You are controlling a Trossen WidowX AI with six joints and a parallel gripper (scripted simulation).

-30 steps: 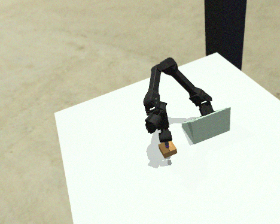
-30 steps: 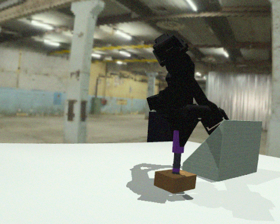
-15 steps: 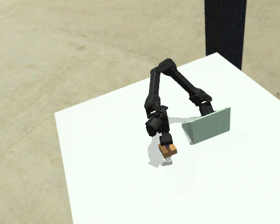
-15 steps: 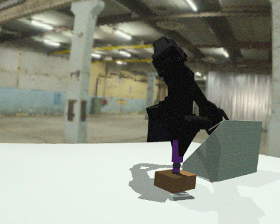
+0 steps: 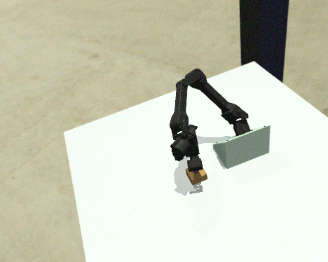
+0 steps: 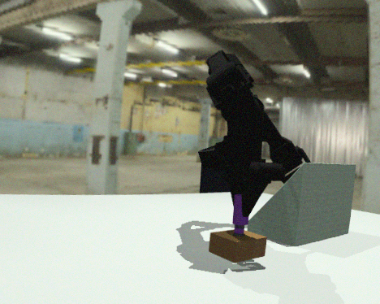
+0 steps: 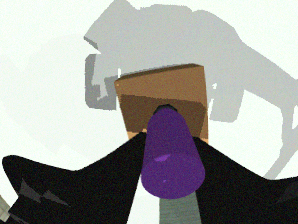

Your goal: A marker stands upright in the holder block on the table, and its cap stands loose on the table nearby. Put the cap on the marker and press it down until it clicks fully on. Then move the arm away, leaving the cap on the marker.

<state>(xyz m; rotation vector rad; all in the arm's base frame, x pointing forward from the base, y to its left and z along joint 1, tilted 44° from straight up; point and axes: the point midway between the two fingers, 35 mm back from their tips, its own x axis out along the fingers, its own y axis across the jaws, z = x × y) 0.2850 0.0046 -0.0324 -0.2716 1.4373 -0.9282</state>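
Right now my gripper tip is 1 cm below the marker cap. From my gripper tip the other things lie so: brown holder block: 6 cm below.
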